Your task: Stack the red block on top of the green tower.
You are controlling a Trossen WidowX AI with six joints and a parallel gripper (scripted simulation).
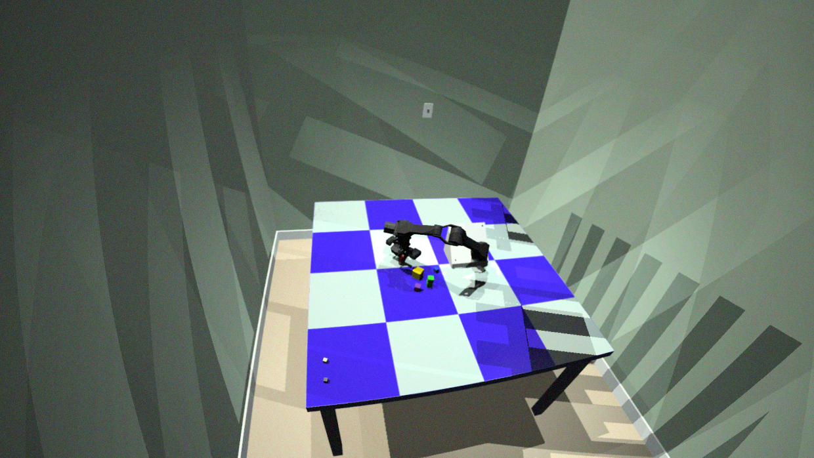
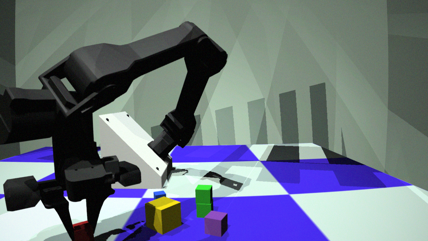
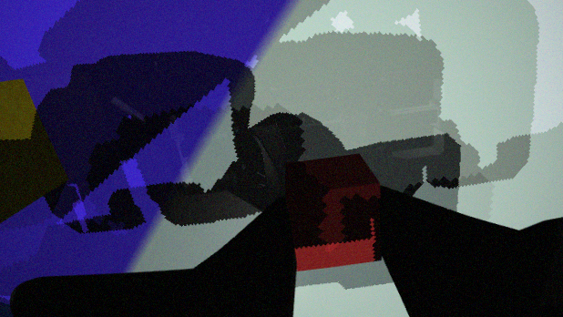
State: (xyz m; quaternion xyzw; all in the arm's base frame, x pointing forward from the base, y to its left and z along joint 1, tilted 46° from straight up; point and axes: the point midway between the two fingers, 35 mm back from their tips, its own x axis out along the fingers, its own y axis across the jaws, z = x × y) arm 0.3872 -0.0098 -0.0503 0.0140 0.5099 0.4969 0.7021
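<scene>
Right now my gripper tip is 40 mm past the purple cube and 200 mm to the right of it. Also, from my gripper tip: red block: right at my gripper tip; yellow cube: 60 mm behind, 120 mm to the left, 10 mm above; small blue cube: 160 mm behind, 90 mm to the left.
</scene>
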